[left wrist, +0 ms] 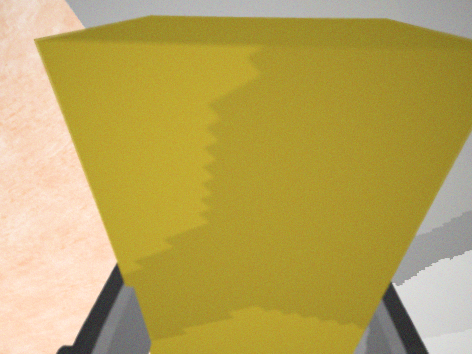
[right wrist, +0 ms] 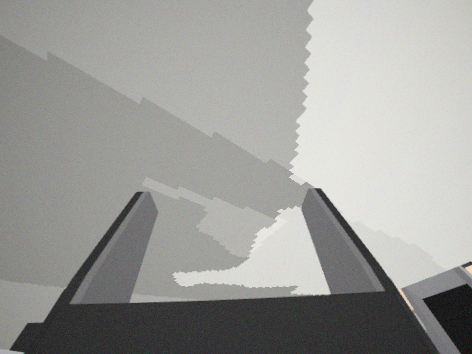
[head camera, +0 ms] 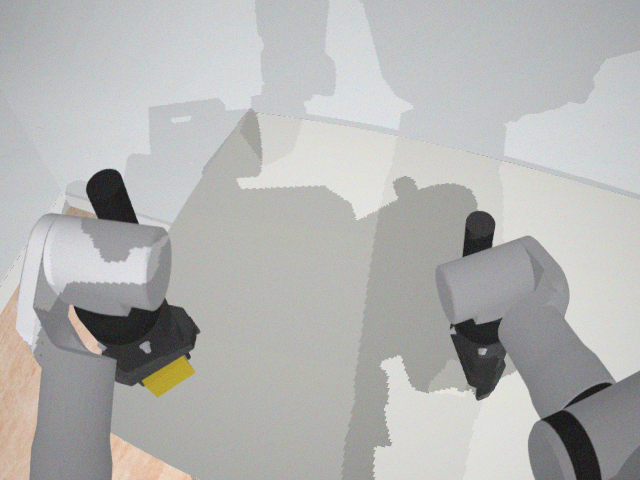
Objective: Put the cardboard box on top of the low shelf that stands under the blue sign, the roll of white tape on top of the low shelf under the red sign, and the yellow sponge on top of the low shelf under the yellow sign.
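Frame: origin at the robot's base, x ahead, y left, z up, level; millimetres.
Seen in the pictures: left gripper, fingertip midpoint: (left wrist: 249, 218) (head camera: 163, 366); right gripper, fingertip midpoint: (right wrist: 230, 200) (head camera: 471, 367).
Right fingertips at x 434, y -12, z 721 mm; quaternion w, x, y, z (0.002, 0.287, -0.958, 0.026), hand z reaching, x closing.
Note:
A point is followed by its place in that frame.
The yellow sponge (head camera: 169, 377) {x 233, y 328, z 919 mm} (left wrist: 260, 160) {x 278, y 396, z 941 mm} is held between the fingers of my left gripper (head camera: 161, 369) {x 248, y 356, z 895 mm} (left wrist: 255, 305). It fills most of the left wrist view and hides the fingertips there. My right gripper (head camera: 481, 393) (right wrist: 230, 200) {x 434, y -12, z 722 mm} is open and empty, with its two fingers wide apart over a pale surface. The cardboard box, the roll of white tape, the coloured signs and the low shelves cannot be made out in these views.
A large pale surface (head camera: 279, 289) {x 488, y 325, z 720 mm} (right wrist: 390, 100) {x 404, y -104, z 720 mm} lies below both grippers, crossed by arm shadows. Wood-patterned floor (head camera: 139, 459) {x 105, y 814, z 1 mm} (left wrist: 45, 190) {x -1012, y 348, z 0 mm} shows beside it. A pale wall (head camera: 196, 46) {x 931, y 700, z 887 mm} stands behind. A pale rounded shape (head camera: 77, 187) {x 953, y 1595, z 154 mm}, unclear, shows near the left.

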